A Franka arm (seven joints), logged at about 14 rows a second.
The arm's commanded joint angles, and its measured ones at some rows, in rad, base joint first. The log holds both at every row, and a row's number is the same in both.
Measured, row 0:
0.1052 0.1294 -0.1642 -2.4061 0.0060 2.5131 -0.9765
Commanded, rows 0 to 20:
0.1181 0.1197 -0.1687 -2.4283 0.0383 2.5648 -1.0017
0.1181 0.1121 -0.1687 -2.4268 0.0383 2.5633 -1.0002
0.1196 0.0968 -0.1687 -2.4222 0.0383 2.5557 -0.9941
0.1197 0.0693 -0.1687 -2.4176 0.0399 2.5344 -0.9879
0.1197 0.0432 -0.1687 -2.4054 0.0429 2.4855 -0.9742
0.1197 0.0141 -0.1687 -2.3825 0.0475 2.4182 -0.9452
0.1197 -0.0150 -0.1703 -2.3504 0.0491 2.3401 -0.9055
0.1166 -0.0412 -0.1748 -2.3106 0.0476 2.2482 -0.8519
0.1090 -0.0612 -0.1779 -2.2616 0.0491 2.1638 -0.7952
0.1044 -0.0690 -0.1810 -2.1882 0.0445 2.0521 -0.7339
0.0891 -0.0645 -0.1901 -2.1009 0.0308 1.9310 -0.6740
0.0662 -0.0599 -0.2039 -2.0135 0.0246 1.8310 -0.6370
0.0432 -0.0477 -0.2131 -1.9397 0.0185 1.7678 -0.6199
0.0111 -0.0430 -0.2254 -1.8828 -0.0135 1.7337 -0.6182
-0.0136 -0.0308 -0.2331 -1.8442 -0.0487 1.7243 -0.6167
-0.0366 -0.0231 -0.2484 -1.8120 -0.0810 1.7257 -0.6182
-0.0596 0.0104 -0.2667 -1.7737 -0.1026 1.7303 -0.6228
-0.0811 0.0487 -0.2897 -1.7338 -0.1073 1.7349 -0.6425
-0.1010 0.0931 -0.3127 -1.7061 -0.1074 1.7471 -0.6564
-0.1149 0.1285 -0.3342 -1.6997 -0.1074 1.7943 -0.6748
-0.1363 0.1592 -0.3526 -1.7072 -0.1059 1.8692 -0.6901
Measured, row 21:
-0.1033 0.0524 -0.3288 -1.7679 -0.0963 1.8031 -0.6613
